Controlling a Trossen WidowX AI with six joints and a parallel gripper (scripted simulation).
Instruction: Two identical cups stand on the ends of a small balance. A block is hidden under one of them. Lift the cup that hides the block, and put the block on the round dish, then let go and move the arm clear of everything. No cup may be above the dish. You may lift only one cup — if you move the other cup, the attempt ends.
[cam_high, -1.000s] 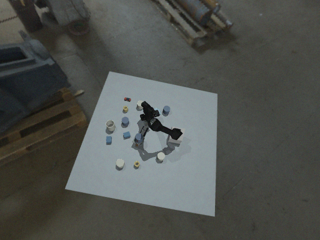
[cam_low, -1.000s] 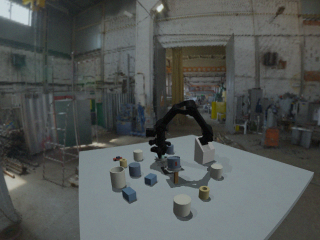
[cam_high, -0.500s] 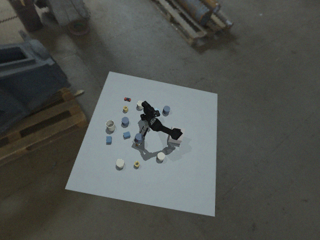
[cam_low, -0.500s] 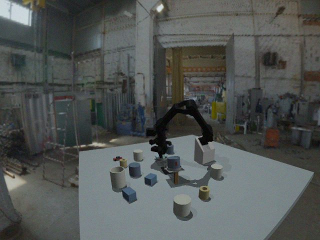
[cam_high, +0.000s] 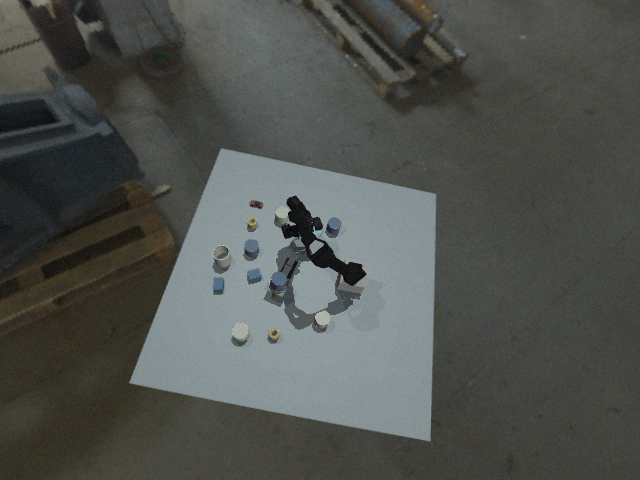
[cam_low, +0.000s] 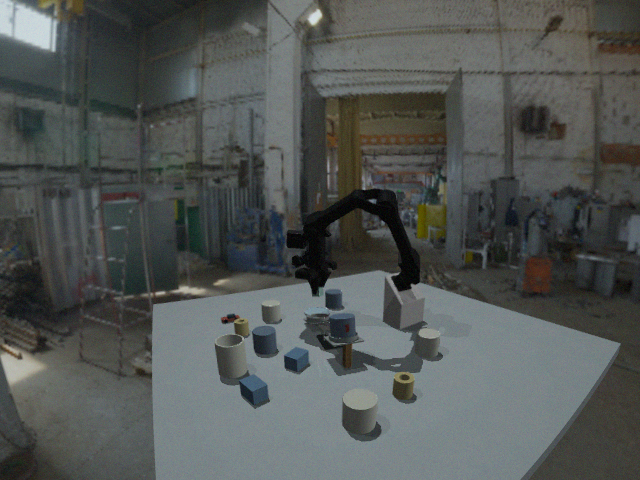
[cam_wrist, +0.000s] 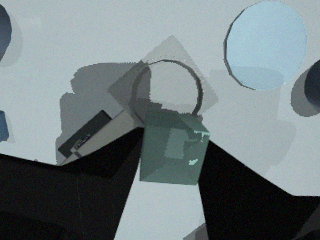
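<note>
Now: the light blue round dish 12 cm below my gripper tip, 11 cm to the right of it and 6 cm behind it. Round my gripper tip: balance beam: 13 cm to the left, 9 cm below, 3 cm ahead; then beige cup: 35 cm ahead, 16 cm to the left, 8 cm below; then red piece: 28 cm ahead, 19 cm to the right, 11 cm below.
</note>
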